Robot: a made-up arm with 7 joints. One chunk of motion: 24 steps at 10 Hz.
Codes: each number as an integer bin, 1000 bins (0 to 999) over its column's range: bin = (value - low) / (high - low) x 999, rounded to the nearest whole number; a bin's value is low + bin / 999 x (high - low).
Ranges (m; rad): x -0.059..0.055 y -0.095..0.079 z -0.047..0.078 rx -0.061..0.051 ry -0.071..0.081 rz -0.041..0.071
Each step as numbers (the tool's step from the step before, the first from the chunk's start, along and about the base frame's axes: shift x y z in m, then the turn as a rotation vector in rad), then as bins.
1 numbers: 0.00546 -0.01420 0.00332 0.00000 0.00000 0.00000
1 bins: 565 464 402 544 467 366
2 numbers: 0.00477 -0.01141 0.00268 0.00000 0.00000 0.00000
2 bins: 559 480 397 544 467 366
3 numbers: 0.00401 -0.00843 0.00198 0.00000 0.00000 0.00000
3 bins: 552 497 391 544 467 366
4 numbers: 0.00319 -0.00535 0.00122 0.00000 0.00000 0.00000
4 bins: 545 515 385 544 467 366
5 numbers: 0.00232 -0.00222 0.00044 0.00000 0.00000 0.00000
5 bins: 537 533 379 544 467 366
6 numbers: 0.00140 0.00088 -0.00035 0.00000 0.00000 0.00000
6 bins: 529 550 373 544 467 366
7 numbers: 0.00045 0.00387 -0.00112 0.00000 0.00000 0.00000
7 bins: 521 568 367 544 467 366
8 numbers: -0.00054 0.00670 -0.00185 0.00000 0.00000 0.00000
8 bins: 512 584 361 544 467 366
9 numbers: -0.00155 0.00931 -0.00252 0.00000 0.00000 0.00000
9 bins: 503 599 355 544 467 366
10 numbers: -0.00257 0.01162 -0.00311 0.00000 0.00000 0.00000
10 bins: 495 612 351 544 467 366
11 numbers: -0.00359 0.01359 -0.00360 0.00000 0.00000 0.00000
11 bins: 486 623 347 544 467 366
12 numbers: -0.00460 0.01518 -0.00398 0.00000 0.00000 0.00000
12 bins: 477 633 344 544 467 366
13 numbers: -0.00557 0.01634 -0.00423 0.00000 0.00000 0.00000
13 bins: 468 639 342 544 467 366
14 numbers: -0.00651 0.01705 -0.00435 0.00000 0.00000 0.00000
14 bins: 460 643 341 544 467 366
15 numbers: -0.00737 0.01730 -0.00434 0.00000 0.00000 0.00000
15 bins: 452 645 341 544 467 366
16 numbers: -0.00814 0.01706 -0.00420 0.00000 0.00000 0.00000
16 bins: 446 643 342 544 467 366
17 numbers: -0.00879 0.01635 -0.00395 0.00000 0.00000 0.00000
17 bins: 440 639 344 544 467 366
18 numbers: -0.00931 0.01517 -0.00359 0.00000 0.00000 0.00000
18 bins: 435 633 347 544 467 366
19 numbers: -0.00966 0.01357 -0.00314 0.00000 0.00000 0.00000
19 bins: 432 623 351 544 467 366
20 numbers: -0.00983 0.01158 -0.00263 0.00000 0.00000 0.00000
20 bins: 431 612 355 544 467 366
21 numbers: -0.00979 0.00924 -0.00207 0.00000 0.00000 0.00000
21 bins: 431 598 359 544 467 366
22 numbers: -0.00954 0.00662 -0.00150 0.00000 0.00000 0.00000
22 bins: 433 583 364 544 467 366
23 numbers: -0.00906 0.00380 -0.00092 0.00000 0.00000 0.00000
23 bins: 438 567 368 544 467 366
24 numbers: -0.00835 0.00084 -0.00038 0.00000 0.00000 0.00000
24 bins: 444 550 373 544 467 366
